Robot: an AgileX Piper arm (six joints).
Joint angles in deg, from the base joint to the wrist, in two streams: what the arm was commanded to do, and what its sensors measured. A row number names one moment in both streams.
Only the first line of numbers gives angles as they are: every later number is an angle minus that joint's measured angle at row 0.
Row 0, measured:
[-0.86 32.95 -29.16 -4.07 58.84 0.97]
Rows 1 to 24, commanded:
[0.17 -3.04 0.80 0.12 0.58 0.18]
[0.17 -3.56 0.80 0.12 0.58 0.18]
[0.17 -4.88 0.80 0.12 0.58 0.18]
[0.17 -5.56 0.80 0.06 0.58 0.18]
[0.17 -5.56 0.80 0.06 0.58 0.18]
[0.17 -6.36 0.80 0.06 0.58 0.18]
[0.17 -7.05 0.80 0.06 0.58 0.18]
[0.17 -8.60 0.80 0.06 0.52 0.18]
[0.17 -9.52 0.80 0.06 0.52 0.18]
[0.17 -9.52 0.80 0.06 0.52 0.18]
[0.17 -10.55 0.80 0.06 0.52 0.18]
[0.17 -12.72 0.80 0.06 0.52 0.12]
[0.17 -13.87 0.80 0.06 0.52 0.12]
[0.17 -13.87 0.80 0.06 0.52 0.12]
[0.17 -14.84 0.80 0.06 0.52 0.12]
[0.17 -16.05 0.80 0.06 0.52 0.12]
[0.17 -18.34 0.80 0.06 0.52 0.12]
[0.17 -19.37 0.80 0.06 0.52 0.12]
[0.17 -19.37 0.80 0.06 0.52 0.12]
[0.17 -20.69 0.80 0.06 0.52 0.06]
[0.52 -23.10 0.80 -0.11 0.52 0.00]
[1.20 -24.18 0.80 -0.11 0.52 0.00]
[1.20 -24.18 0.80 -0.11 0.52 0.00]
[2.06 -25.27 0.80 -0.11 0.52 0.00]
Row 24, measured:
[0.57 -22.46 0.51 -0.06 0.63 0.18]
